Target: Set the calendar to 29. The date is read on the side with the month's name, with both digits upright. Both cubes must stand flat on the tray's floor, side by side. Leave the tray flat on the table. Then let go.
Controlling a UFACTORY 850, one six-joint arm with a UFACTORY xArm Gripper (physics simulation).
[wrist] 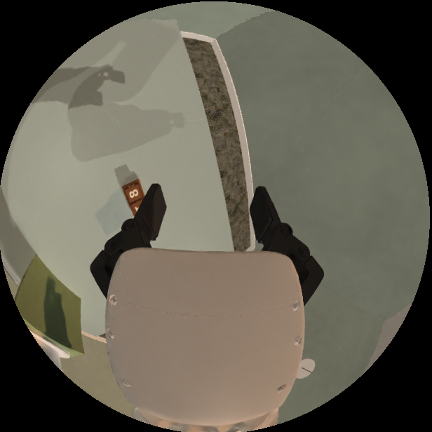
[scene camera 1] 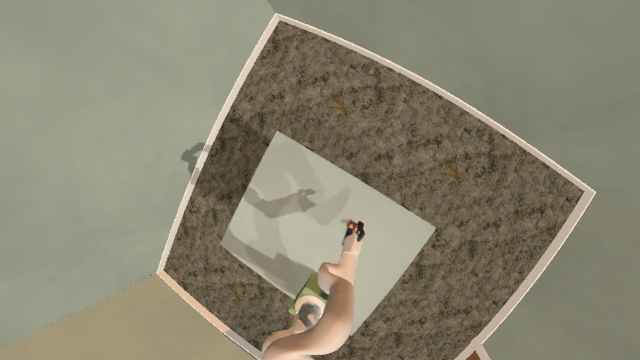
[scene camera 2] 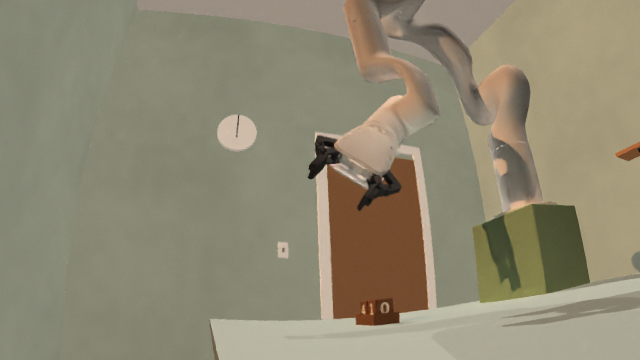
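Note:
Two brown number cubes sit side by side in the brown calendar tray [scene camera 2: 377, 319], which lies flat on the table. In scene camera 2, one cube [scene camera 2: 384, 307] shows 1 on the long side and 0 on the end; the other cube [scene camera 2: 364, 308] shows 4 on the long side. The wrist view shows an 8 on top of one cube [wrist: 133, 193]; a finger partly covers the other cube [wrist: 137, 206]. The month's name cannot be read. My gripper [scene camera 1: 354, 228] [scene camera 2: 336, 192] [wrist: 207, 195] is open and empty, high above the table and apart from the calendar.
The pale table [scene camera 1: 395, 235] [scene camera 2: 275, 345] [wrist: 185, 195] carries the green base block [scene camera 2: 530, 255] [wrist: 50, 305] of the arm. Arm shadows fall across the tabletop. A door [scene camera 2: 377, 240], a wall clock [scene camera 2: 237, 132] and a switch [scene camera 2: 283, 250] show behind.

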